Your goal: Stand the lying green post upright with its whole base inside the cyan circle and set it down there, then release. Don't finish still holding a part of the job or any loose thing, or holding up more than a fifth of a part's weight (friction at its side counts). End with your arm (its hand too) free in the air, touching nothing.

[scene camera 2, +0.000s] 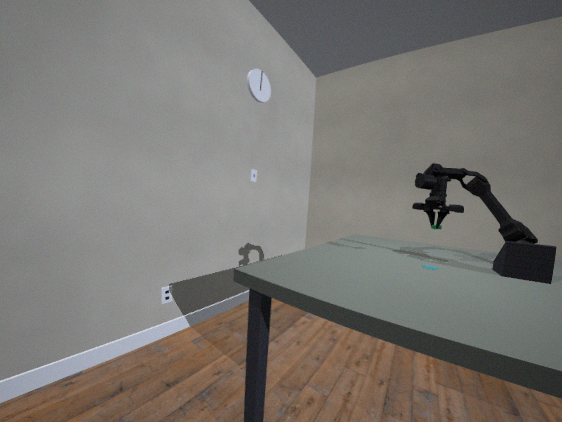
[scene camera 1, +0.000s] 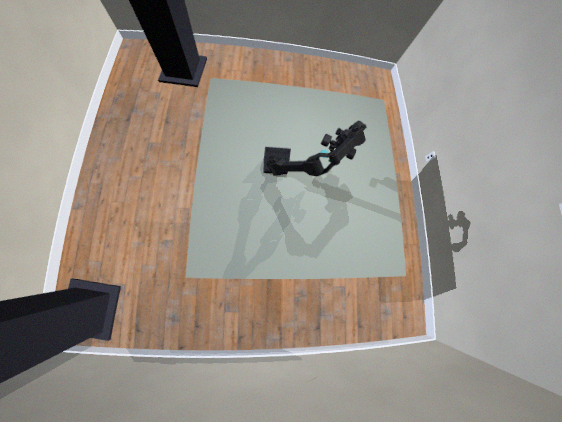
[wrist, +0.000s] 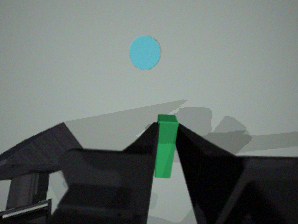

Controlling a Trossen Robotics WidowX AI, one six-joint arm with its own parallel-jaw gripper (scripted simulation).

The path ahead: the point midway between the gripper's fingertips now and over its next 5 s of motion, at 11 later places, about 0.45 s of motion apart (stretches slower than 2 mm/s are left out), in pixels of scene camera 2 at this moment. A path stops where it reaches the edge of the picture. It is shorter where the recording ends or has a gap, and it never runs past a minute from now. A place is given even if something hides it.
My gripper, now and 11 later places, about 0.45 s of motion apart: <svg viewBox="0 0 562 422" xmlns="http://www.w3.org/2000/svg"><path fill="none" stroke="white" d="M434 227L433 228L434 229L434 231L435 234L435 236L435 237L435 238L434 239L434 239L433 238L433 238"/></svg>
